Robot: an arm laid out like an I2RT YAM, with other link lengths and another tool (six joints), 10 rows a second.
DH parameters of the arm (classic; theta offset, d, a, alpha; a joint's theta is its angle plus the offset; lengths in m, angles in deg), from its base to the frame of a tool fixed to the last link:
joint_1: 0 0.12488 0.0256 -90
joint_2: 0 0 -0.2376 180
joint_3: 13.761 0 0.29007 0
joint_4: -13.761 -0.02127 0.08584 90
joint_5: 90 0.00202 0 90
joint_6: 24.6 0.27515 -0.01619 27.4
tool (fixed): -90 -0.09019 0 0
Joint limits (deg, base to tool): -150..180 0..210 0..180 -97..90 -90..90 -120..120
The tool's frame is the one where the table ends.
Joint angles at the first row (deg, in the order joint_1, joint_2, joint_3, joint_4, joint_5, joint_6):
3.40 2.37 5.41 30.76 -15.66 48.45
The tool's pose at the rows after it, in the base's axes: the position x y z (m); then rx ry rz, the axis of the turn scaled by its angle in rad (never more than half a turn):
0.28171, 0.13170, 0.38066, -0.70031, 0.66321, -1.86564
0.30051, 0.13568, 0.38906, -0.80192, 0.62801, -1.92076
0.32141, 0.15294, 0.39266, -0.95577, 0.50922, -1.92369
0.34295, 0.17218, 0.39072, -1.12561, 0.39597, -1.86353
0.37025, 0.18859, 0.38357, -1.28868, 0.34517, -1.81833
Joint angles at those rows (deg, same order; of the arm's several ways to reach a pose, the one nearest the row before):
3.40 7.03 10.70 29.34 -15.00 41.56
3.40 15.53 18.52 25.39 -16.05 36.18
3.42 26.68 28.32 20.86 -21.69 29.78
3.57 38.04 39.26 13.63 -28.23 24.27
5.74 48.86 50.44 4.27 -28.86 18.52

